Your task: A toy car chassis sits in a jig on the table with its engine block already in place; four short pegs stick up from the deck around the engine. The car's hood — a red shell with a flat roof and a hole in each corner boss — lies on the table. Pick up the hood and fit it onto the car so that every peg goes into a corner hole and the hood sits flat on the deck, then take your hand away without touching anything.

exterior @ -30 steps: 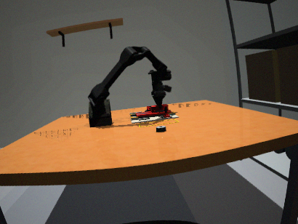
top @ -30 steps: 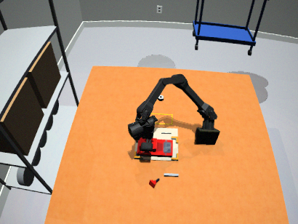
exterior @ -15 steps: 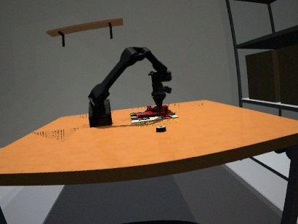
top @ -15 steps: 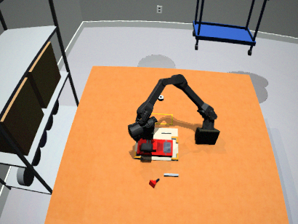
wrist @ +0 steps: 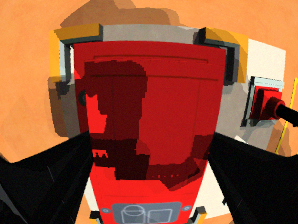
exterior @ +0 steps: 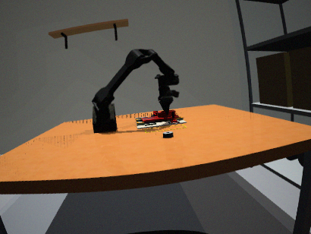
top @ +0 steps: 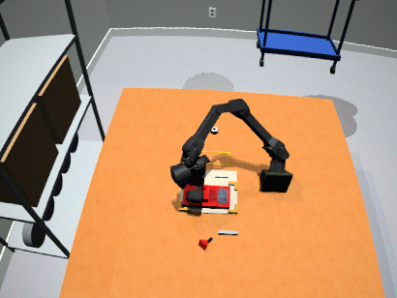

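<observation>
Now: gripper tip right at the red hood. From my gripper tip the other things lie so: jig (40 mm behind, 30 mm to the right, 30 mm below); grey engine block (20 mm below); small round wheel (410 mm to the right, 30 mm below, 10 mm behind).
</observation>
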